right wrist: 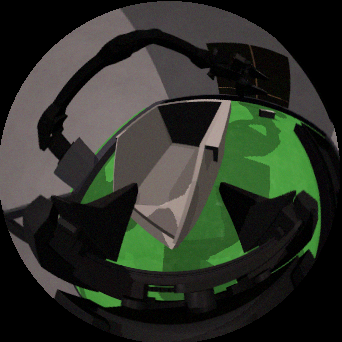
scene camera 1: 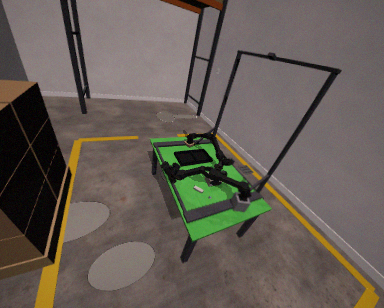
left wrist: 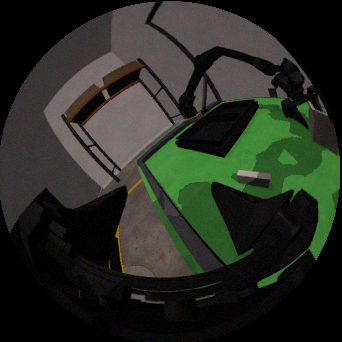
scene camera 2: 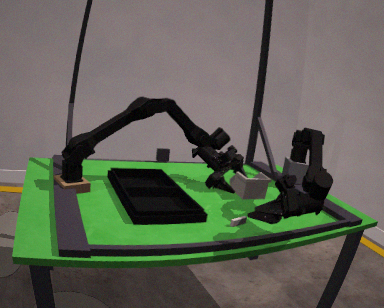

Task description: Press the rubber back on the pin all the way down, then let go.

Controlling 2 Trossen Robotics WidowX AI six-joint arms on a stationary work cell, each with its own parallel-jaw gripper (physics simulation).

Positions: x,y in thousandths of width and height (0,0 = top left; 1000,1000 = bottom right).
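Note:
With nothing in its grasp, my left gripper (scene camera 2: 655,690) is open, and the left wrist view gives me that gripper as well (left wrist: 496,551). My right gripper (scene camera 2: 629,606) is visible too, and I find the same gripper (right wrist: 528,545) in its own wrist view. There is a grey box (scene camera 2: 645,612), which I can also see from the right wrist, the box (right wrist: 507,443) being in that view too. A black tray (scene camera 2: 392,641) is part of the scene as well.

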